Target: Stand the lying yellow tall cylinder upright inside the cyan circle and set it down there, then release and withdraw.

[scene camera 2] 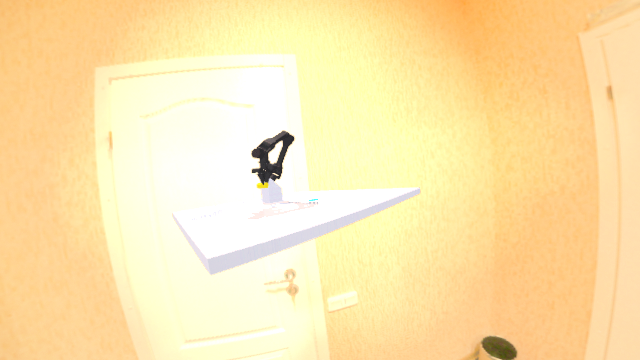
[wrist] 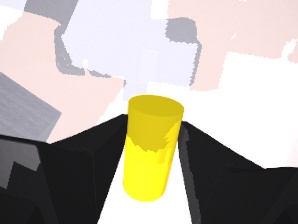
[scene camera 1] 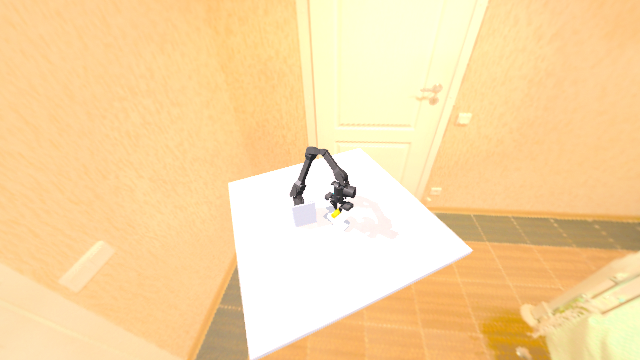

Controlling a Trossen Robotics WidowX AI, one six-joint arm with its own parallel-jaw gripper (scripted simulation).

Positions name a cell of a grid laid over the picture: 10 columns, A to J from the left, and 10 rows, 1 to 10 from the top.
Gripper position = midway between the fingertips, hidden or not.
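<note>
A yellow cylinder (wrist: F6) is being carried by my gripper (wrist: F6).
</note>
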